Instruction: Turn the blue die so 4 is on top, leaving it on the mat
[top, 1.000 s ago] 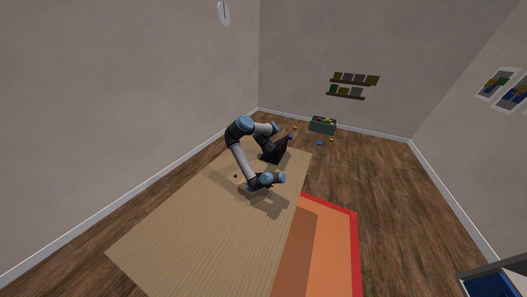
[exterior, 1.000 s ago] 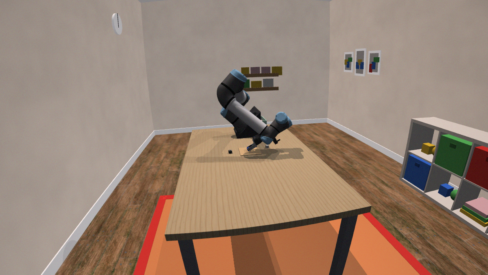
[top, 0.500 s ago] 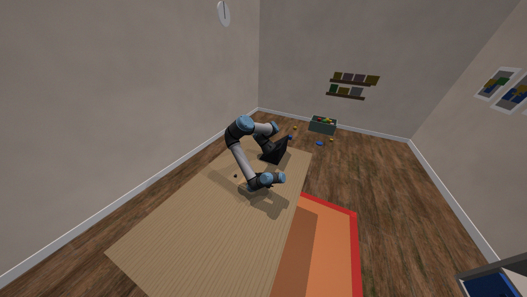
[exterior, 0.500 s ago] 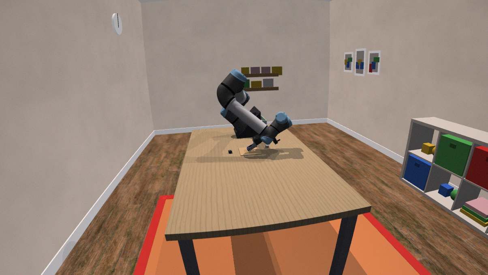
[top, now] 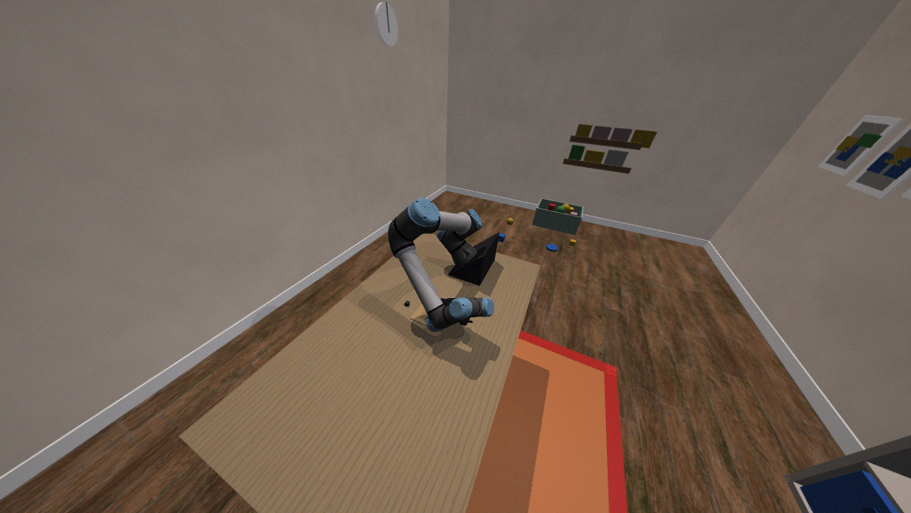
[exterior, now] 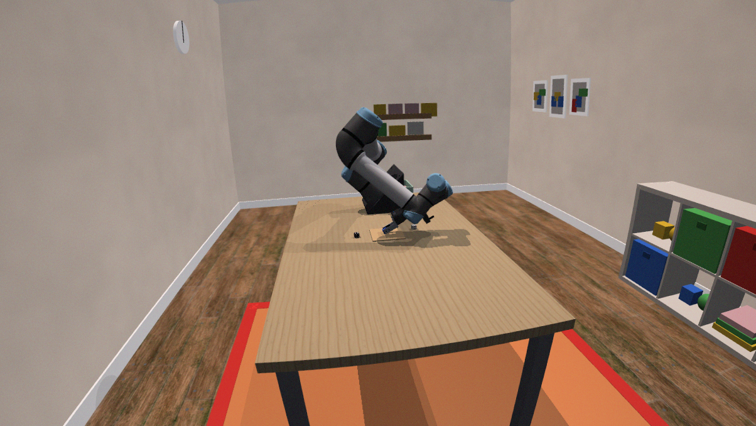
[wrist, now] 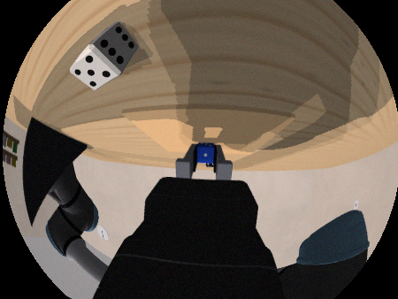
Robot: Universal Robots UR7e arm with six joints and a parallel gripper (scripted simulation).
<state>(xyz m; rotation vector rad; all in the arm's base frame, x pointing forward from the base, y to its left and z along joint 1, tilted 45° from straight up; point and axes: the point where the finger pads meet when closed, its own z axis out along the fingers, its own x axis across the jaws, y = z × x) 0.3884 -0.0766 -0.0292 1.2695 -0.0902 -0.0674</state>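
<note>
Right now my hand is 2 cm above the tan mat. Round my hand: blue die (1 cm to the right, 1 cm below); white die (3 cm behind, 13 cm to the left, 1 cm below); black die (14 cm to the right, 1 cm below).
</note>
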